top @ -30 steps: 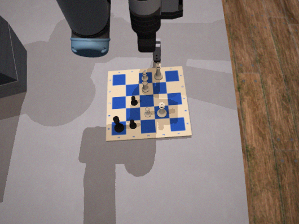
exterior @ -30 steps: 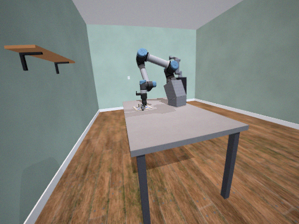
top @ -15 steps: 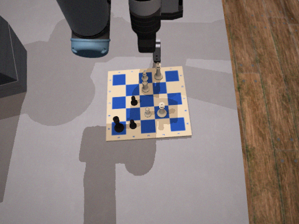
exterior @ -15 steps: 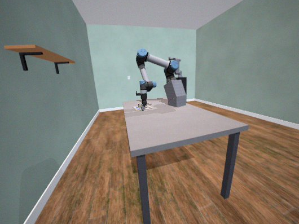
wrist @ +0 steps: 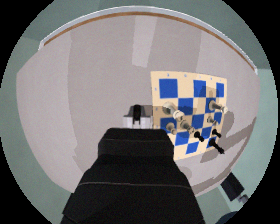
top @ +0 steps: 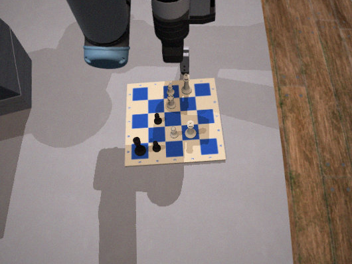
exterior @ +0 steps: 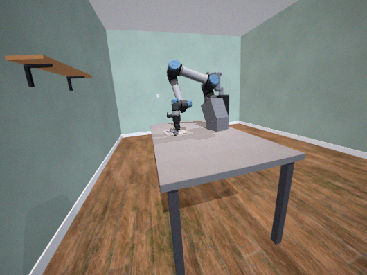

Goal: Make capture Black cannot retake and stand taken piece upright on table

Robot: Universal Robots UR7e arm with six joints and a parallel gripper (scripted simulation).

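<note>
The black knight lies 1 cm below my hand. The rest, counted from my hand: rook (18 cm to the right, 1 cm behind); then chessboard (14 cm to the right, 5 cm behind, 3 cm below); then white king (6 cm to the right, 1 cm above).
</note>
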